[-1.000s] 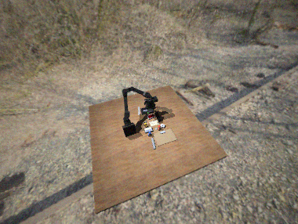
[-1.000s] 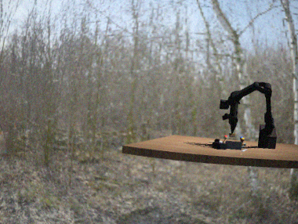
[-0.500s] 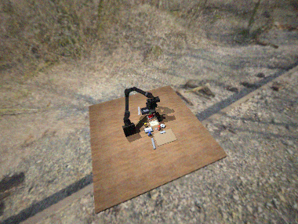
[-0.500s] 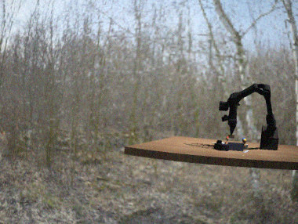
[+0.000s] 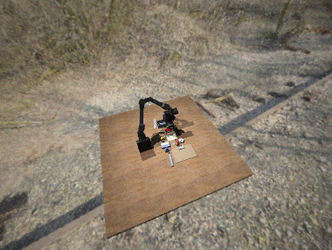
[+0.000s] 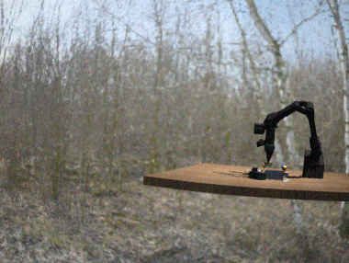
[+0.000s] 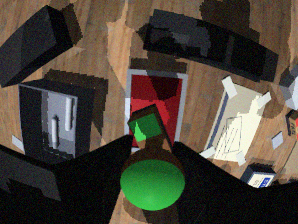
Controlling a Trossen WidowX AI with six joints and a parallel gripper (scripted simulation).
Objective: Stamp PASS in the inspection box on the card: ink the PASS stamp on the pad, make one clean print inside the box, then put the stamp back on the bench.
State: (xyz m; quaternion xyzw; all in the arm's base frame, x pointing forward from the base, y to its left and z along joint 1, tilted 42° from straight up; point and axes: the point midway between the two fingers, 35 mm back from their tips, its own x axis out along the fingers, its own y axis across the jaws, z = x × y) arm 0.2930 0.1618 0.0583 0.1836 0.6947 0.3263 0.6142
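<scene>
Right now my gripper tip is 8 cm above the red ink pad. Round my gripper tip: card 1 cm ahead, 11 cm to the right, 9 cm below; long black block 8 cm ahead, 4 cm to the right, 7 cm below; green-knobbed stamp right at my gripper tip.
</scene>
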